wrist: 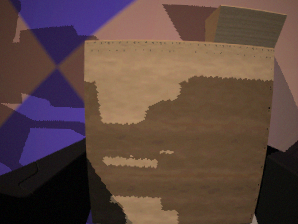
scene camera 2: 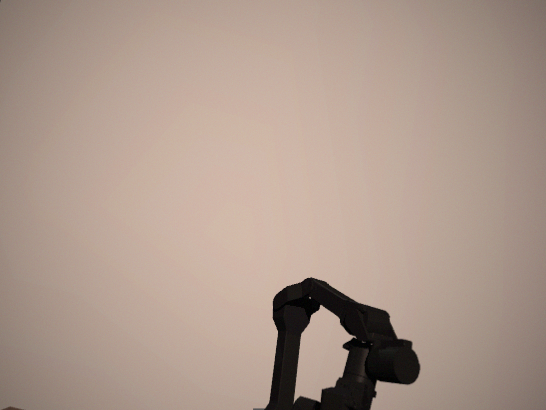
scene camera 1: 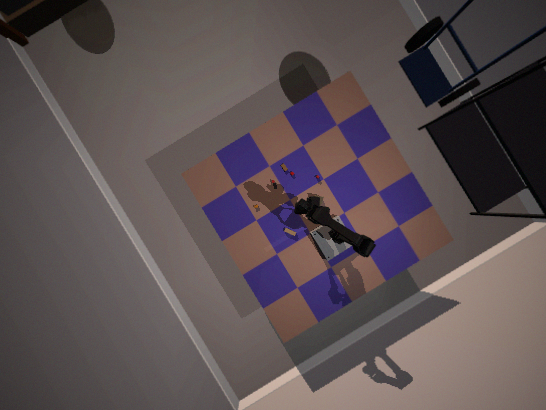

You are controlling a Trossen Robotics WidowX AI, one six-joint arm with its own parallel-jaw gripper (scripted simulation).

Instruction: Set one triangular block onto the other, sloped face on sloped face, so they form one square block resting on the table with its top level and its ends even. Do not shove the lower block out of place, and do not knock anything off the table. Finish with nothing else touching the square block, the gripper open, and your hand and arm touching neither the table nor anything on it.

Labels:
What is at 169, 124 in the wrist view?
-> A tan triangular block.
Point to a tan triangular block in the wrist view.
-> At 262, 30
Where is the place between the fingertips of the gripper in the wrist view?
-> At 173, 148

